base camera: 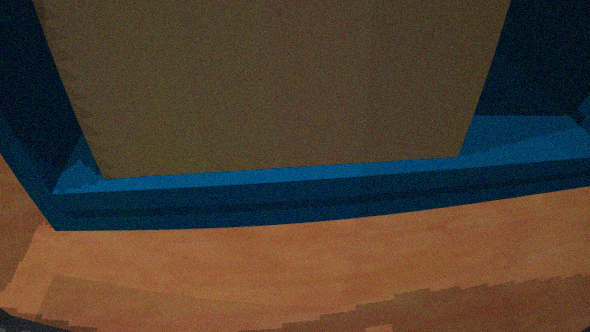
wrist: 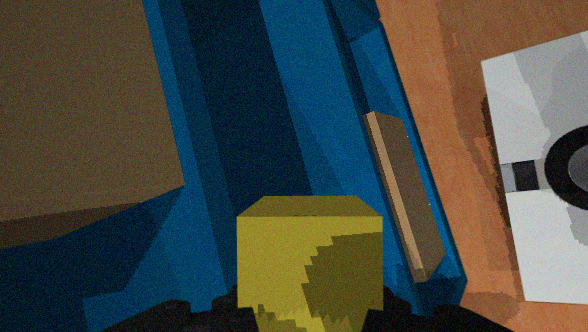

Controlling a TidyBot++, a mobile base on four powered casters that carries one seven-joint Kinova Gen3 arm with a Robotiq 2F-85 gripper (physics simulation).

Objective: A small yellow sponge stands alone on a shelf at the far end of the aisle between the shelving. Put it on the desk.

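Frame: origin at the arm's base, x up, y back, z right, level; metres.
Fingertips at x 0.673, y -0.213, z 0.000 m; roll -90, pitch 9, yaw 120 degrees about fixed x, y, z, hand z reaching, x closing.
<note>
Pixels of each thing's top centre, then the offset from my fingertips to it. "*": a spot on its surface instead. Level surfaces: height alone.
- small yellow sponge, a spot on its surface: (wrist: 280, 260) * dy +0.026, dx +0.054, dz +0.030 m
- large brown box, a spot on its surface: (base camera: 280, 85) * dy -0.162, dx -0.886, dz -0.013 m
- wooden floor, height of its surface: dx -1.069 m
The small yellow sponge (wrist: 280, 260) is at the bottom middle of the wrist view, between the two black fingers, with a jagged shadow over its right part. My gripper (wrist: 310, 294) is shut on the sponge and holds it in front of the blue shelving (wrist: 295, 90). The fingertips show at the bottom edge on both sides of the sponge. The gripper and the sponge do not show in the base camera view. The desk does not show in either view.
Blue shelving (base camera: 300, 197) with a large brown box (base camera: 280, 85) stands close ahead of the base. A brown box (wrist: 410, 190) sits on a lower shelf. The white mobile base (wrist: 530, 240) is at the right of the wrist view, on the wooden floor (base camera: 200, 260) (wrist: 425, 90).
</note>
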